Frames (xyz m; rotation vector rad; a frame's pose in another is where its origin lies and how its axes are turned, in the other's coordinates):
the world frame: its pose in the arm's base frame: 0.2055 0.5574 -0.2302 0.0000 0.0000 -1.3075
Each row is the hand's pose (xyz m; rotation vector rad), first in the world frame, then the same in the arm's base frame.
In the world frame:
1: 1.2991 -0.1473 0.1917 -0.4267 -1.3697 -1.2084
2: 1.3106 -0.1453 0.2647 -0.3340 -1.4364 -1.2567
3: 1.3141 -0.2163 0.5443 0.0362 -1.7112 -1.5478
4: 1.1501 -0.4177 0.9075 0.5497 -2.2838 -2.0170
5: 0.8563 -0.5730 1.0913 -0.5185 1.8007 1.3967
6: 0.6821 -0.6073 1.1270 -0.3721 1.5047 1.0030
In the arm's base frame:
1: 0.4014 -0.7353 -0.0385 -1.4441 -1.0202 -2.2136
2: 0.4063 -0.7458 0.0345 -1.4118 -1.1619 -2.2407
3: 0.3387 -0.7677 0.3141 1.2200 1.6641 2.2306
4: 0.1015 -0.6618 0.6773 0.7862 1.7721 1.3567
5: -0.1249 -0.4185 0.8611 0.6126 1.5636 0.4517
6: -0.2033 -0.2593 0.8968 0.5867 1.3450 -0.0504

